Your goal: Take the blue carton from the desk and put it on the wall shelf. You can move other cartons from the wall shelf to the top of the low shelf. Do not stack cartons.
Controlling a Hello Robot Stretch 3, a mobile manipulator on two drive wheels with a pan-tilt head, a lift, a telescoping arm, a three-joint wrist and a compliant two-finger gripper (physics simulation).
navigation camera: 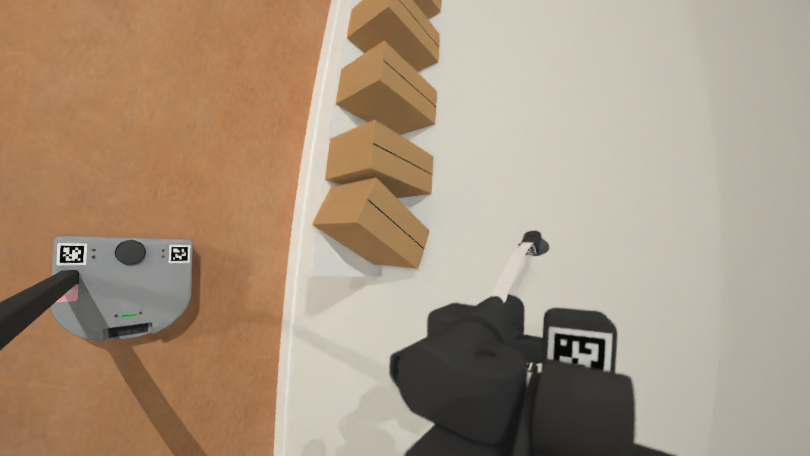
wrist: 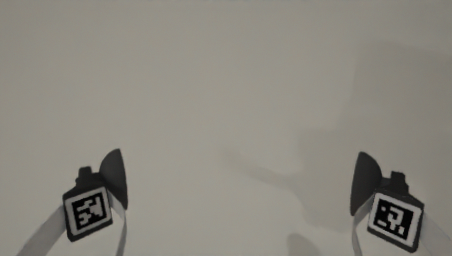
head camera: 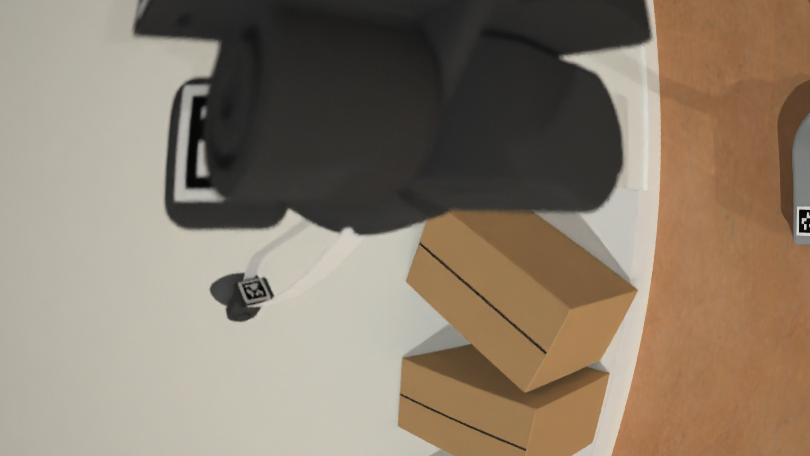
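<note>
My gripper [wrist: 236,170] is open and empty in the wrist view, with a plain pale wall beyond its fingers. One fingertip [head camera: 240,295] [navigation camera: 533,243] shows against the wall in the head and navigation views; the other is hidden behind the dark wrist [head camera: 408,124] [navigation camera: 470,385]. Brown cartons stand in a row on a white shelf [navigation camera: 337,263]. The end carton [head camera: 510,283] [navigation camera: 376,226] is turned askew, with a corner close to the second carton [head camera: 470,390] [navigation camera: 385,161]; I cannot tell whether they touch. The gripper is beyond the row's end, apart from the cartons. The blue carton and desk do not show.
Further brown cartons [navigation camera: 391,87] [navigation camera: 396,31] continue along the wall. A white skirting strip [head camera: 649,226] [navigation camera: 306,169] runs between wall and brown floor [head camera: 719,311] [navigation camera: 187,113]. My grey base [navigation camera: 136,288] stands on the floor. Shadows fall on the wall.
</note>
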